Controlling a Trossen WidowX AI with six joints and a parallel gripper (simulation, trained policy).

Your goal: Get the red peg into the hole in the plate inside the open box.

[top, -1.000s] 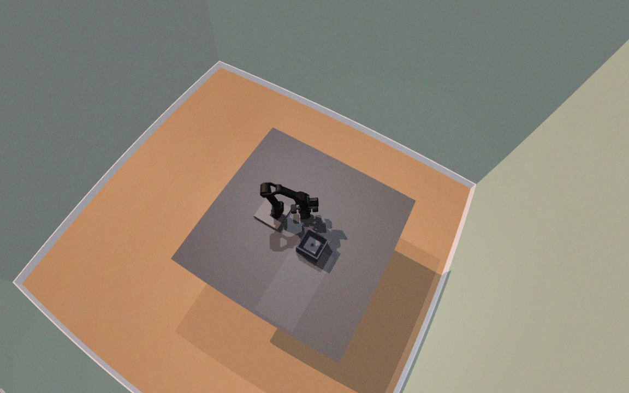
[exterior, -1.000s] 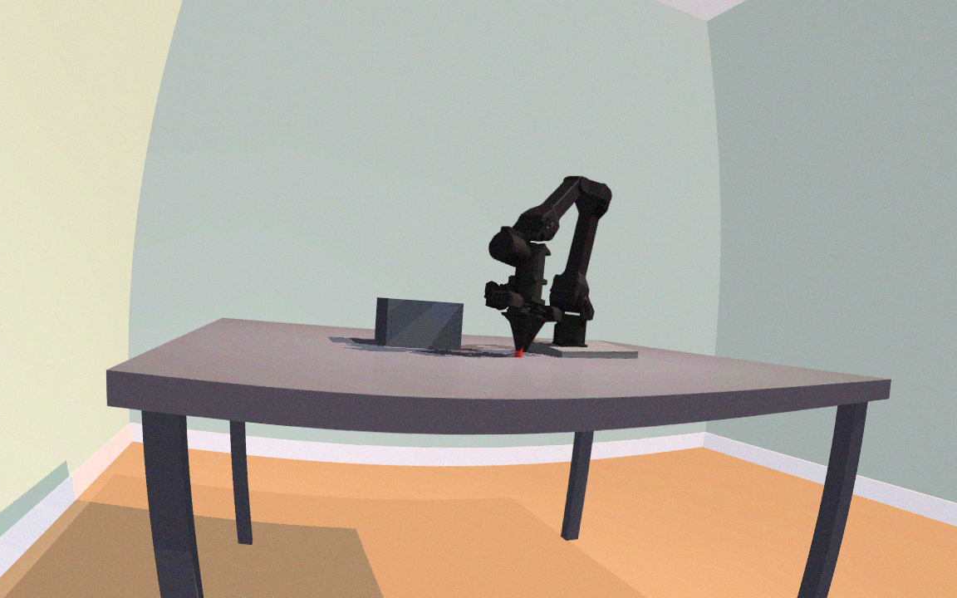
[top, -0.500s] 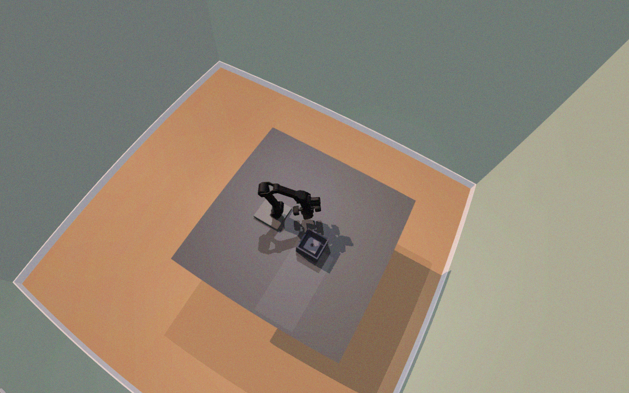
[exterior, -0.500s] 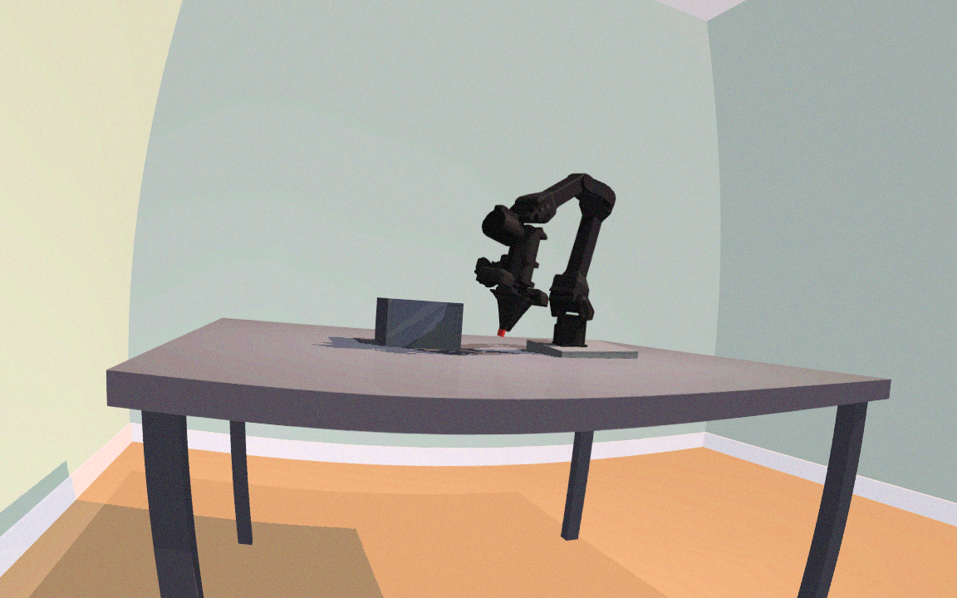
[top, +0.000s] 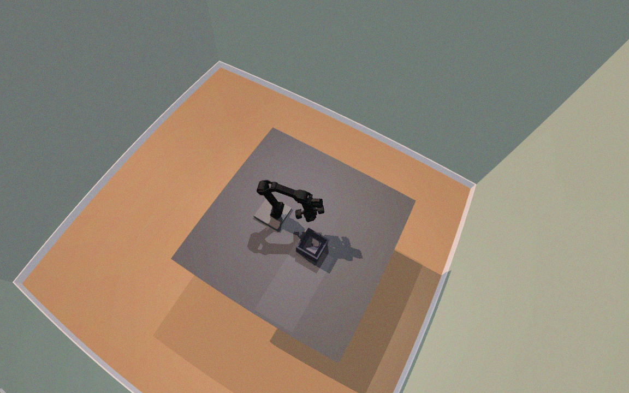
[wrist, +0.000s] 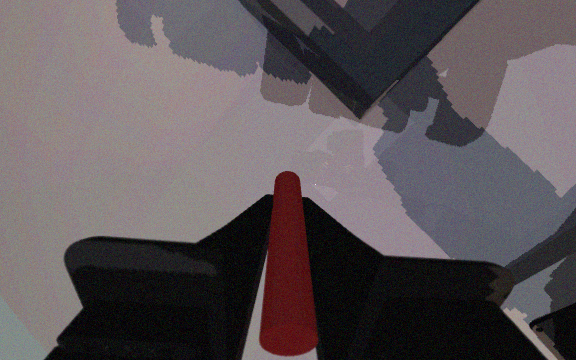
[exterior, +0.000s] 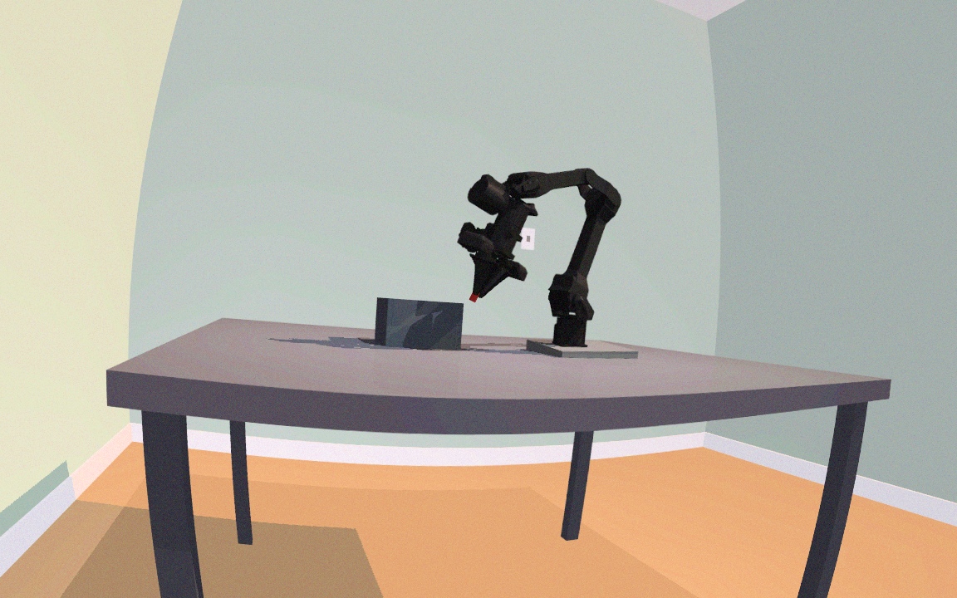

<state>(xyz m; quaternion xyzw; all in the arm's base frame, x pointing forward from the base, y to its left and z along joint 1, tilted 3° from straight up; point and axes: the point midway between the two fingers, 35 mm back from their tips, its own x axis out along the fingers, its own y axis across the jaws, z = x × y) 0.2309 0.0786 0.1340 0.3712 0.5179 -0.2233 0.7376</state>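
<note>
Right now the dark box is 14 cm to the right of my gripper tip, 9 cm below it and 9 cm ahead of it. Also, from my gripper tip: red peg: 3 cm above, 1 cm behind.
</note>
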